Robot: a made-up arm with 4 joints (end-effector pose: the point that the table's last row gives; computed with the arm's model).
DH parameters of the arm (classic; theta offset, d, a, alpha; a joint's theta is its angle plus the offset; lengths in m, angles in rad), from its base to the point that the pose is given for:
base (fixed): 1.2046 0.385 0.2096 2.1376
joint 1: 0 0.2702 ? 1.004
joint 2: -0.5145 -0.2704 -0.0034 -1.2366
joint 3: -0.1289 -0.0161 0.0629 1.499
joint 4: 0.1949 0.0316 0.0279 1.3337
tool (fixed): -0.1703 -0.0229 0 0
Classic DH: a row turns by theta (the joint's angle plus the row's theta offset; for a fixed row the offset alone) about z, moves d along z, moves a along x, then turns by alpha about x.
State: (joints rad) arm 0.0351 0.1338 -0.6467 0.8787
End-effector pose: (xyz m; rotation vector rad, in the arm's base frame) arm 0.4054 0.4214 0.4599 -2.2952 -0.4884 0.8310
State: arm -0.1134 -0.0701 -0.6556 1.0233
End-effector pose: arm 0.3855 0.4493 0.4211 -2.4275 -0.7039 0.9154
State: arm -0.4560 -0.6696 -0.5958 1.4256
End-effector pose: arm 0.3299 0.4897 0.3308 -2.3908 -1.3620 1.0855
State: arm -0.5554 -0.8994 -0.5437 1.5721
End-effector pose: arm 0.3123 0.4946 0.3058 -2.2534 -1.5380 1.1543
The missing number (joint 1, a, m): 0.3159
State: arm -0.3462 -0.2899 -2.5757 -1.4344
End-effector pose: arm 0.3911 0.3882 0.4318 0.0565 -1.1934 -1.9271
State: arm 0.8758 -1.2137 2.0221 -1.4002
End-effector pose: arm 0.3449 0.0488 0.7228 1.4932 -2.3819 -0.8522
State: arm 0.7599 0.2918 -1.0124 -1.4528
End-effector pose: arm 0.3679 0.2319 0.5827 -0.2979 -1.5686 1.9222
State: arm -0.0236 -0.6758 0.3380 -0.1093
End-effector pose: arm 0.3386 0.4804 0.4947 -0.4623 -1.6542 1.5043
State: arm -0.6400 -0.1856 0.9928 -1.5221
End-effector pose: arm 0.2531 0.5968 0.3464 0.7932 -1.9954 1.3041
